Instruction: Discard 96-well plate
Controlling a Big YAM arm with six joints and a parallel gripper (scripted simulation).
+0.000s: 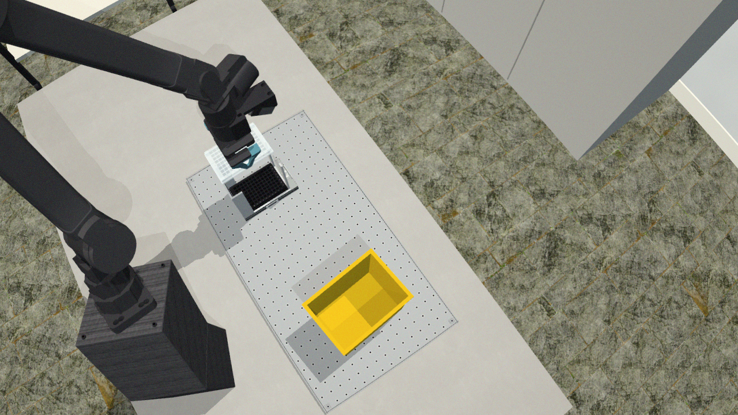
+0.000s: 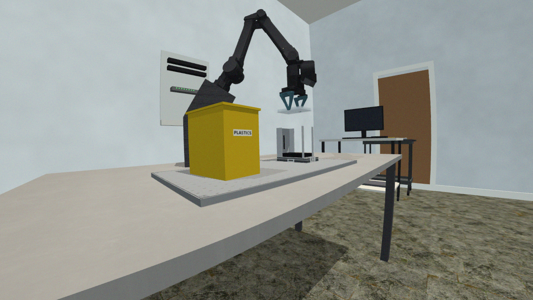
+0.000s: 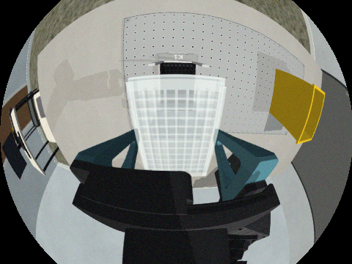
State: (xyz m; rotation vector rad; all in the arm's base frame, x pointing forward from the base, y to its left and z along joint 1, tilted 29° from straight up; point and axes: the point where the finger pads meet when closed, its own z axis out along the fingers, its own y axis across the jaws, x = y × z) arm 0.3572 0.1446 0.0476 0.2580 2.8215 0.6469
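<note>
My hand is 2 cm past the yellow plastics bin W1, 40 cm to the left of it and 14 cm above it. Round my hand: black plate (20 cm below); then white 96-well plate (1 cm below).
</note>
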